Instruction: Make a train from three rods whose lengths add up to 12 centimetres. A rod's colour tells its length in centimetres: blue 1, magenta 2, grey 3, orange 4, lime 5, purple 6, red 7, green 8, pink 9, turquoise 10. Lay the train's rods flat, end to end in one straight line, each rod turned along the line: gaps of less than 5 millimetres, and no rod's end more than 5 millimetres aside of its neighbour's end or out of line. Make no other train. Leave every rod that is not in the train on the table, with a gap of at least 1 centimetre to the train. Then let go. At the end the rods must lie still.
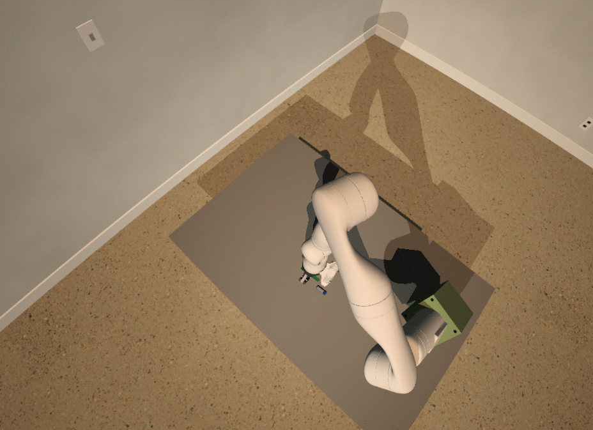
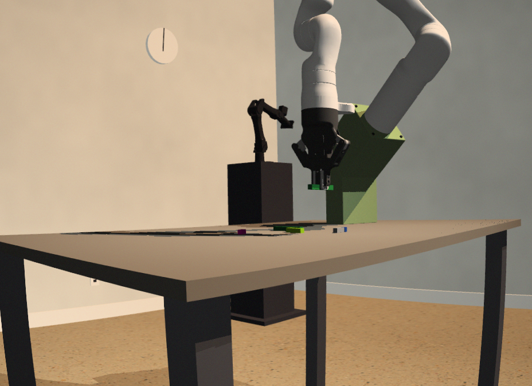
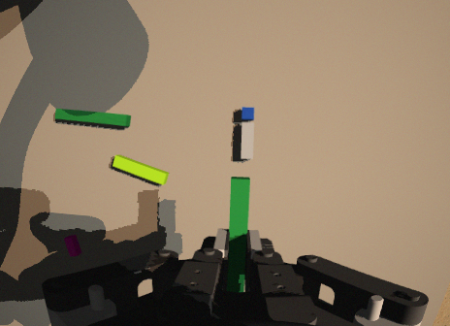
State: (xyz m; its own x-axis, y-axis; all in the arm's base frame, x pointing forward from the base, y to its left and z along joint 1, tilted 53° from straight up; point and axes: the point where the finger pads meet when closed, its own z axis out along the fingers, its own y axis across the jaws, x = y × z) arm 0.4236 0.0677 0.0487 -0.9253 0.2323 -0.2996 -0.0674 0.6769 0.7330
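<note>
My hand is 10 cm above the grey rod and 6 cm past it. The rest, counted from my hand: blue rod (10 cm below, 8 cm behind); then lime rod (10 cm below, 9 cm to the right, 3 cm behind); then green rod (1 cm below).
</note>
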